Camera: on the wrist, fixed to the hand. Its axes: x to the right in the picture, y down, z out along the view.
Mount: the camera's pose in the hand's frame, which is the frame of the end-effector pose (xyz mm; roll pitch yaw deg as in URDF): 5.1 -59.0 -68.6 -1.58 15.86 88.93
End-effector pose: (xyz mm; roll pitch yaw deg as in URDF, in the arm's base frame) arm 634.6 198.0 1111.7 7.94 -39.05 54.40
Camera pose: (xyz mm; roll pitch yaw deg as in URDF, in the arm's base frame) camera 704.6 211.7 1055.8 -40.69 5.49 138.59
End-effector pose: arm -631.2 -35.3 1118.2 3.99 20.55 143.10
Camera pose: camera -582.2 -4.5 1048.5 19.48 11.47 -123.66
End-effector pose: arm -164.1 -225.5 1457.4 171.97 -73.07 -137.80
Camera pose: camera -77.2 -238.5 1479.7 -106.88 -7.76 109.51
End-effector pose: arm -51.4 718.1 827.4 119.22 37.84 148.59
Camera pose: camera -91.6 638.8 810.1 104.93 -49.22 127.88
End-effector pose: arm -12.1 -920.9 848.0 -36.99 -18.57 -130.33
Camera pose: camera -86.6 -872.1 831.3 -31.40 48.57 -64.49
